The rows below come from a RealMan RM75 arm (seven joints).
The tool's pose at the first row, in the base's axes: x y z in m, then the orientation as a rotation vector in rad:
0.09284, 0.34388, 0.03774, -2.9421, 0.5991, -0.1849
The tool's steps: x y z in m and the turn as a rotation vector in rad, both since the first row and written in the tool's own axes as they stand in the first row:
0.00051, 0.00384, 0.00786, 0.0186, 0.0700, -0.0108
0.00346, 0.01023, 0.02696, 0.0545, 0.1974, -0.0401
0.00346, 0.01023, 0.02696, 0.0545, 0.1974, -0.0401
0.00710, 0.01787, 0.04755, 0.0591, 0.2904, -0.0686
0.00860, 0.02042, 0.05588, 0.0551, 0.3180, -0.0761
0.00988, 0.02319, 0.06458, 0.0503, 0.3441, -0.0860
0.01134, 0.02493, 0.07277, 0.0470, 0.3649, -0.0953
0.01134, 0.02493, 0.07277, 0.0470, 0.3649, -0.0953
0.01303, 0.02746, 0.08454, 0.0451, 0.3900, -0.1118
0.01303, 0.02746, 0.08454, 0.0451, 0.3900, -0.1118
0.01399, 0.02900, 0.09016, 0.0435, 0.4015, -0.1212
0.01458, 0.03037, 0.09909, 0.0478, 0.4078, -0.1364
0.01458, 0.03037, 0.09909, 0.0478, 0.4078, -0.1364
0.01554, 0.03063, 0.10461, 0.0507, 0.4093, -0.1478
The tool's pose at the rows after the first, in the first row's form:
0.09300, 0.34101, 0.02946, -2.9320, 0.5875, -0.2941
0.09606, 0.33603, 0.00996, -2.9051, 0.5500, -0.4925
0.09606, 0.33603, 0.00996, -2.9051, 0.5500, -0.4925
0.09949, 0.32980, -0.01113, -2.9010, 0.5162, -0.6339
0.10111, 0.32776, -0.01958, -2.9035, 0.5086, -0.6753
0.10250, 0.32564, -0.02844, -2.9072, 0.4974, -0.7147
0.10437, 0.32434, -0.03663, -2.9096, 0.4862, -0.7464
0.10437, 0.32434, -0.03663, -2.9096, 0.4862, -0.7464
0.10668, 0.32261, -0.04844, -2.9115, 0.4641, -0.7855
0.10668, 0.32261, -0.04844, -2.9115, 0.4641, -0.7855
0.10779, 0.32142, -0.05412, -2.9133, 0.4514, -0.8035
0.10911, 0.32088, -0.06306, -2.9117, 0.4282, -0.8148
0.10911, 0.32088, -0.06306, -2.9117, 0.4282, -0.8148
0.11070, 0.32085, -0.06844, -2.9114, 0.4107, -0.8183

